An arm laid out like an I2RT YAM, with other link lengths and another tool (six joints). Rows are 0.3 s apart.
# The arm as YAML. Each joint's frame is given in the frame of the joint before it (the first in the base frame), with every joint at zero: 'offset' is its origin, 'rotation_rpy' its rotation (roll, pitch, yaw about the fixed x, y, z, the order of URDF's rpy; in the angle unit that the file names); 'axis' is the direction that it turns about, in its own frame. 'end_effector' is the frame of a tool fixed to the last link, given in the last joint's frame.
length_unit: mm
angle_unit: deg
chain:
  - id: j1
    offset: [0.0, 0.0, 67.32]
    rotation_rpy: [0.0, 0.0, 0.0]
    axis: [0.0, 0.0, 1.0]
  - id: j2
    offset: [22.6, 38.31, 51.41]
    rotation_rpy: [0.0, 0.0, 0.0]
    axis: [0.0, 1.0, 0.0]
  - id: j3
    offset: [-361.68, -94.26, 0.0]
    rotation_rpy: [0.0, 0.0, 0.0]
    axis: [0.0, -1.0, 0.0]
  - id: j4
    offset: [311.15, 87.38, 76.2]
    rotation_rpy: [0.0, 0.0, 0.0]
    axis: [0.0, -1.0, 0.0]
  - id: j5
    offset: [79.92, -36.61, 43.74]
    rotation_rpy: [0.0, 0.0, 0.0]
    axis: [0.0, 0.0, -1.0]
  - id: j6
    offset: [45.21, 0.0, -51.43]
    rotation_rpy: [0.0, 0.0, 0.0]
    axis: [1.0, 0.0, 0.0]
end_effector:
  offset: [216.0, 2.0, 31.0]
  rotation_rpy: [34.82, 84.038, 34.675]
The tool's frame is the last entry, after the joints.
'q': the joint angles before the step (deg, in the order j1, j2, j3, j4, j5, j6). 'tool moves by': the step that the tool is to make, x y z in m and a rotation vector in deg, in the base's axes. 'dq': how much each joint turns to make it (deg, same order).
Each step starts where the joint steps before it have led.
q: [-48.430, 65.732, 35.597, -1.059, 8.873, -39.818]
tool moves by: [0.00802, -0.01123, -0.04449, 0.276, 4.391, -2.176]
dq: [2.989, 7.036, -1.669, 5.447, 5.975, 0.266]
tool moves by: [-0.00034, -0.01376, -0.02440, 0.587, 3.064, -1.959]
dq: [0.352, 5.014, 0.702, 1.762, 2.906, -0.085]
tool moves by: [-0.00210, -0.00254, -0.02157, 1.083, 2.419, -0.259]
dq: [0.000, 2.808, -0.179, 0.704, 0.790, -0.616]
